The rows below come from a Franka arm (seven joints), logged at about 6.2 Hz.
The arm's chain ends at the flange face. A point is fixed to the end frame.
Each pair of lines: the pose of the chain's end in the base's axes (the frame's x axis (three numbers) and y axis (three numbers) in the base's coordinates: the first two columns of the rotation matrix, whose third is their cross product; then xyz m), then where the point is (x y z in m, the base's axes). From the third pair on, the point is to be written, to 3 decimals.
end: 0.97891, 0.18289, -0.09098, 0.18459, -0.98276, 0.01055, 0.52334, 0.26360, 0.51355
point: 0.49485 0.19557 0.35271
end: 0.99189, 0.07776, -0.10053, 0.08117, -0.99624, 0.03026, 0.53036, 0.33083, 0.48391
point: 0.49364 0.26288 0.32472
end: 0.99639, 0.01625, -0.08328, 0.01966, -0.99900, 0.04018, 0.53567, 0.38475, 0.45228
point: 0.498 0.318 0.293
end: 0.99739, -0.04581, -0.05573, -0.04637, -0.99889, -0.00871, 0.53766, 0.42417, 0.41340
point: 0.500 0.367 0.250
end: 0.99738, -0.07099, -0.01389, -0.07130, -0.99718, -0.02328, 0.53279, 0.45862, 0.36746
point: 0.501 0.405 0.202
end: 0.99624, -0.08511, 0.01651, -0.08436, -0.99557, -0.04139, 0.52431, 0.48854, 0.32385
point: 0.497 0.438 0.157
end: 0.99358, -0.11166, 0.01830, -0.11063, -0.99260, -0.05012, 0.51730, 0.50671, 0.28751
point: 0.489 0.458 0.120
